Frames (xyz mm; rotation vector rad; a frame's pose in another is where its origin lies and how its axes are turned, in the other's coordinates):
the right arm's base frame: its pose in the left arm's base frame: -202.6 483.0 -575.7 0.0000 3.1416 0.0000
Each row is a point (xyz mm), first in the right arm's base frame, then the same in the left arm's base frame.
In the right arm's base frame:
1: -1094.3 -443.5 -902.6
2: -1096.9 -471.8 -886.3
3: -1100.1 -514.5 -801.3
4: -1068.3 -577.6 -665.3
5: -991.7 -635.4 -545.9
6: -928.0 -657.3 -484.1
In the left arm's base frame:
1: 891.7 39.5 326.9
2: 894.3 11.2 310.6
3: 897.5 -31.5 225.6
4: 865.7 -94.6 89.6
5: 789.1 -152.4 -29.8
6: 725.4 -174.3 -91.6

